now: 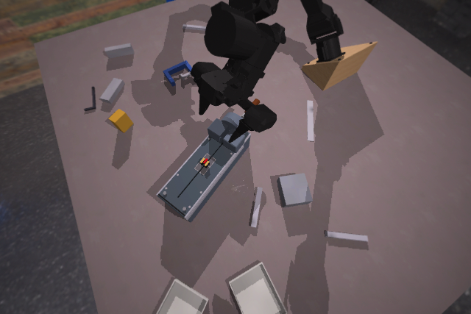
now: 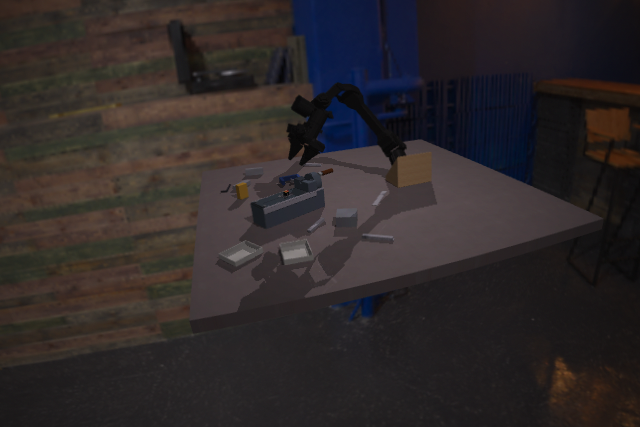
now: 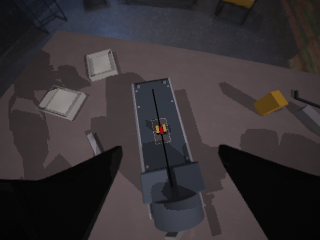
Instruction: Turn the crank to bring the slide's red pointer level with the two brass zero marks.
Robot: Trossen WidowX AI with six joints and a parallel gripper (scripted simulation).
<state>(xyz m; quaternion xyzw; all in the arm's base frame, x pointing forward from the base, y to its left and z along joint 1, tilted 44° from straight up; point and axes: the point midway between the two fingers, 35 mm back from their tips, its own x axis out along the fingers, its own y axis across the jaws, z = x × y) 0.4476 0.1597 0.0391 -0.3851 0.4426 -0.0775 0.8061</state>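
Right now my gripper tip is 13 cm past the brown crank handle, 7 cm above it and 4 cm to the left of it. Round my gripper tip: grey block 18 cm to the left, 17 cm below, 12 cm behind; then yellow block 24 cm to the right, 19 cm ahead, 15 cm below; then red pointer 10 cm below, 4 cm ahead, 2 cm to the left.
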